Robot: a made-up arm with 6 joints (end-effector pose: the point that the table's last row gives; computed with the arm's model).
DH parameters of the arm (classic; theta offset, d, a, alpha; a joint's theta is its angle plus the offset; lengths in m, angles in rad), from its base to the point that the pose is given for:
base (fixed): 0 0.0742 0 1.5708
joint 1: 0 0.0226 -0.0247 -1.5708
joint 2: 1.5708 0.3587 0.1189 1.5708
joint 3: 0 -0.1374 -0.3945 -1.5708
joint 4: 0 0.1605 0.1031 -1.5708
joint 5: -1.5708 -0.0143 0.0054 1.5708
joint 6: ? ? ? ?
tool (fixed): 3.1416 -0.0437 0 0
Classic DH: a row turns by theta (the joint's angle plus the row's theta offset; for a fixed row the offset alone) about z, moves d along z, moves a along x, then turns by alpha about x.
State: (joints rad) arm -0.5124 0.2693 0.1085 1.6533 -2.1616 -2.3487
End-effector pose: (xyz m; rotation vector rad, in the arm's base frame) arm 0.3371 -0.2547 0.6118 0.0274 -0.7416 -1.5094
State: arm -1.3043 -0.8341 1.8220 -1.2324 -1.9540 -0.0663
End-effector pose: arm -0.0970 -0.0611 0.3265 -0.9207 1.6330 2.1603
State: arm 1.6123 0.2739 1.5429 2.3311 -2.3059 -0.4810
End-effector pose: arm 0.0414 -0.2497 0.1061 1.7406 -1.4532 -2.1635
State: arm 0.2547 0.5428 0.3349 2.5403 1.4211 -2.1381
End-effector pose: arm -0.1007 -0.5368 0.1437 -1.3435 -0.8520 0.6488
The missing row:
joint 6: 1.5708 -0.258 0.107 1.5708
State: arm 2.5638 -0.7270 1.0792 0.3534 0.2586 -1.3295
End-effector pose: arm 0.0459 0.1321 -0.4293 0.1355 -1.6623 0.8755
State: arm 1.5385 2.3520 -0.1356 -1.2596 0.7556 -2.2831
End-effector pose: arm -0.4712 0.2810 0.0439 -0.7014 0.1170 -0.9215
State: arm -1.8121 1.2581 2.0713 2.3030 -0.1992 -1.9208
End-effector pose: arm -0.2621 -0.3572 0.4072 1.7619 -0.1558 1.4529
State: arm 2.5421 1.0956 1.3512 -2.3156 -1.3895 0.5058
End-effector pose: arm -0.2582 -0.1320 0.3133 2.2487 -1.4853 -0.2633
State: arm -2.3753 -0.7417 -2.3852 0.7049 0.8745 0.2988
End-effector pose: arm 0.4884 0.3995 -0.3004 -0.1598 -0.7828 -2.0283
